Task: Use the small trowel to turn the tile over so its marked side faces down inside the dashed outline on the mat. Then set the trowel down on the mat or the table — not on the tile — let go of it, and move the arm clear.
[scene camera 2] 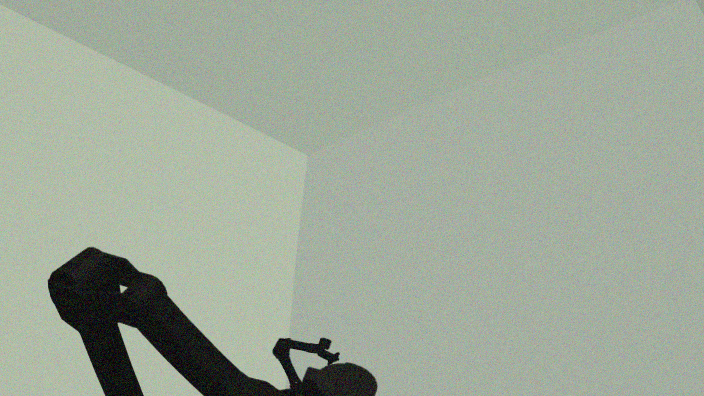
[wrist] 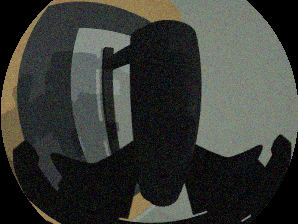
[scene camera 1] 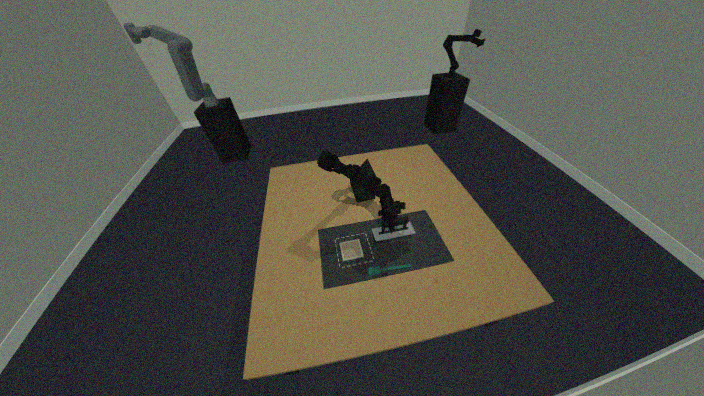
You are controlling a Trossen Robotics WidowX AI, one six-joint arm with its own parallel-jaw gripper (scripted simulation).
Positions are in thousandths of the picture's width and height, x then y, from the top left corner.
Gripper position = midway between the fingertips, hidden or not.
Observation:
The gripper (wrist: 532,632) holds a small trowel (wrist: 492,391).
Scene camera 2 misses the small trowel: it is out of frame.

